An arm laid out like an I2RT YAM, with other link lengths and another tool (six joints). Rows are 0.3 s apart.
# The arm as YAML. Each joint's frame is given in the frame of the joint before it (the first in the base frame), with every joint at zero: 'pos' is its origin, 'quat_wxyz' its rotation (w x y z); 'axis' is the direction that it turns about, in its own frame. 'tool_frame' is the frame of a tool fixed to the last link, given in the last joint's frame.
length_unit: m
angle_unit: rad
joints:
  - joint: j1
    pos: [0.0, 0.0, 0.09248]
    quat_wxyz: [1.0, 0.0, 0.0, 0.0]
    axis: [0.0, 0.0, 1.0]
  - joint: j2
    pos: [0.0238, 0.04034, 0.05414]
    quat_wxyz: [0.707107, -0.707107, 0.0, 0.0]
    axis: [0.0, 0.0, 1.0]
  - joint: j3
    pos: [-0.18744, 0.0, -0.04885]
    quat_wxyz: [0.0, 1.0, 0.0, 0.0]
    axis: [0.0, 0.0, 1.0]
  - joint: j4
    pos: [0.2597, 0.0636, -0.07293]
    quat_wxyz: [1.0, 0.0, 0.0, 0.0]
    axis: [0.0, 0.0, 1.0]
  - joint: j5
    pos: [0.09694, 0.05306, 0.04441]
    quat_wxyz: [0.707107, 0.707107, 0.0, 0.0]
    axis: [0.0, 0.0, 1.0]
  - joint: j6
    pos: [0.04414, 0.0, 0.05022]
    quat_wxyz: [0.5, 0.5, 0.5, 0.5]
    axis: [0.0, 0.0, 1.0]
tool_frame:
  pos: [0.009, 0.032, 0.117]
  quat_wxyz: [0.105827, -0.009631, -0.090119, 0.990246]
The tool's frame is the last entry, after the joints.
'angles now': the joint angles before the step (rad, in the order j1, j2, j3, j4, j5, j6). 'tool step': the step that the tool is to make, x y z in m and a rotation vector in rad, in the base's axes. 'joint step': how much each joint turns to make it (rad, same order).
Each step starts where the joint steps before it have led.
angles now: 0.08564 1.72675 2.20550 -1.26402 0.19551 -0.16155
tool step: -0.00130 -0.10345 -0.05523 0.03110 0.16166 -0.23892
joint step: -0.25979 0.12243 -0.00079 -0.03928 -0.03128 -0.00001
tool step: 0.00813 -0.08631 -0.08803 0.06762 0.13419 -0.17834
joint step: -0.19646 0.22925 -0.00079 0.08279 -0.03396 0.00000
